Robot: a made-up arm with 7 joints. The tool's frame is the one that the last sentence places.
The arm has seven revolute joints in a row. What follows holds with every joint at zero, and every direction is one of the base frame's.
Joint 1 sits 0.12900 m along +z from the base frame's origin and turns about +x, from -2.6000 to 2.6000 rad.
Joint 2 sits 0.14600 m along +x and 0.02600 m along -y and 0.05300 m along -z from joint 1 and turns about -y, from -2.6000 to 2.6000 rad.
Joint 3 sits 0.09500 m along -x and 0.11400 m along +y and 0.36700 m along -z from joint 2 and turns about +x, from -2.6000 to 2.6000 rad.
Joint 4 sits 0.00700 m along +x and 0.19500 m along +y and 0.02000 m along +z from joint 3 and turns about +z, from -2.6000 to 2.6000 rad.
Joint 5 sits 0.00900 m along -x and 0.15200 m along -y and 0.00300 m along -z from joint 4 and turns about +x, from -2.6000 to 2.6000 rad.
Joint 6 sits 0.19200 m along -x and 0.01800 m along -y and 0.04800 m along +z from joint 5 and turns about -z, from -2.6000 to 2.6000 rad.
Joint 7 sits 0.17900 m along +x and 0.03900 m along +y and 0.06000 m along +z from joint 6 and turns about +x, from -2.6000 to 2.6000 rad.
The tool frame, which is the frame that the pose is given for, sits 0.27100 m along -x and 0.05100 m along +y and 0.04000 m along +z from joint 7; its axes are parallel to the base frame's.
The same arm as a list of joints. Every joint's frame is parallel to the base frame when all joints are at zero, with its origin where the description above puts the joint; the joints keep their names.
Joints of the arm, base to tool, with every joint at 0 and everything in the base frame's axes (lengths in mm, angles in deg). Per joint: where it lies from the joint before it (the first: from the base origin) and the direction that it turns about. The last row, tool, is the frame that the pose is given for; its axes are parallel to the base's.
joint 1: origin 0 0 129 axis +x
joint 2: origin 146 -26 -53 axis -y
joint 3: origin -95 114 -367 axis +x
joint 4: origin 7 195 20 axis +z
joint 5: origin -9 -152 -3 axis +x
joint 6: origin -192 -18 48 axis -z
joint 7: origin 179 39 60 axis +x
tool: origin -271 51 40
Joint limits (deg, base to tool): -148.97..148.97 -148.97..148.97 -148.97..148.97 -148.97..148.97 -148.97..148.97 -148.97..148.97 -148.97..148.97

